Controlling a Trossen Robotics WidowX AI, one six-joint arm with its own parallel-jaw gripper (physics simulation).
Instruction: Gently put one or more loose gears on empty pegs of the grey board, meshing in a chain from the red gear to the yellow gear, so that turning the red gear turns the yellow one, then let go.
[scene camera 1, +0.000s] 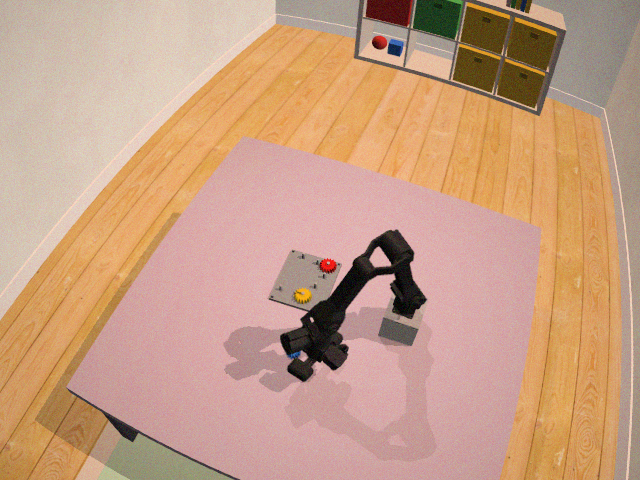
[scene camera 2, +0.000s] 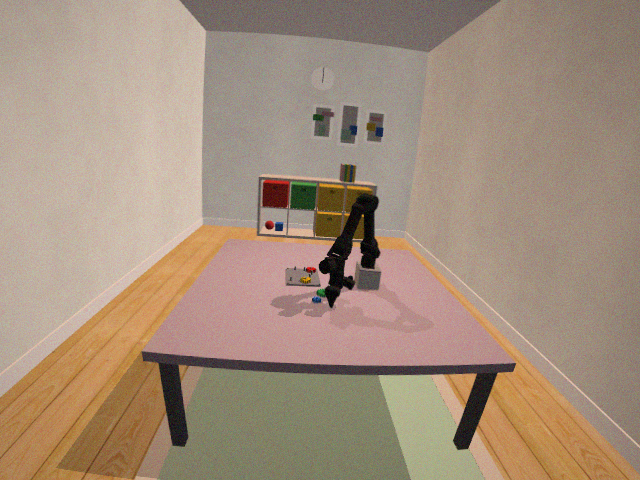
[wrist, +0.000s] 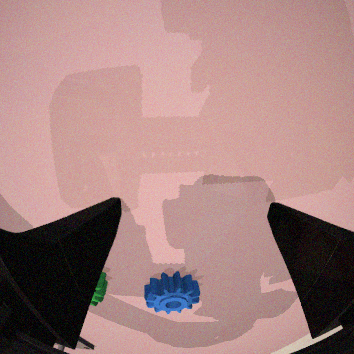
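Where they show: gripper, between the fingertips: (scene camera 1: 311, 369) (scene camera 2: 332, 304) (wrist: 198, 208); arm's base, origin of its link: (scene camera 1: 405, 306) (scene camera 2: 367, 265).
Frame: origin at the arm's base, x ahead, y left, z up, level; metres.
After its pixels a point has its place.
The grey board (scene camera 1: 289, 281) @[y -0.011, x 0.370, z -0.098 m] (scene camera 2: 294, 283) @[y 0.063, x 0.362, z -0.098 m] lies on the table with several bare pegs. The red gear (scene camera 1: 327, 265) @[y -0.108, x 0.283, z -0.080 m] (scene camera 2: 310, 269) @[y -0.100, x 0.287, z -0.082 m] sits on its far right part, the yellow gear (scene camera 1: 302, 295) @[y 0.032, x 0.307, z -0.080 m] (scene camera 2: 306, 280) @[y 0.046, x 0.304, z -0.084 m] near its front edge. A loose blue gear (scene camera 1: 293, 354) @[y 0.230, x 0.247, z -0.090 m] (scene camera 2: 316, 299) @[y 0.232, x 0.254, z -0.090 m] (wrist: 172, 292) @[y 0.223, x 0.238, z -0.091 m] lies flat on the table. A loose green gear (scene camera 2: 321, 292) @[y 0.161, x 0.230, z -0.089 m] (wrist: 99, 289) @[y 0.172, x 0.230, z -0.094 m] lies close to it, partly hidden by a finger in the wrist view. My gripper (wrist: 198, 208) @[y 0.248, x 0.181, z -0.100 m] is open and empty, above the table; the blue gear shows low in the wrist view, between the two fingers in the picture.
The arm's grey base block (scene camera 1: 399, 327) @[y 0.057, x -0.006, z -0.027 m] (scene camera 2: 368, 277) @[y 0.057, x 0.000, z -0.041 m] stands on the pink table (scene camera 1: 206, 206) @[y -0.189, x 0.789, z -0.106 m] (scene camera 2: 248, 330) @[y 0.495, x 0.504, z -0.106 m], to the right of the board. The arm's shadows fall across the table around the gears. A shelf unit (scene camera 1: 356, 41) (scene camera 2: 259, 206) stands far back against the wall.
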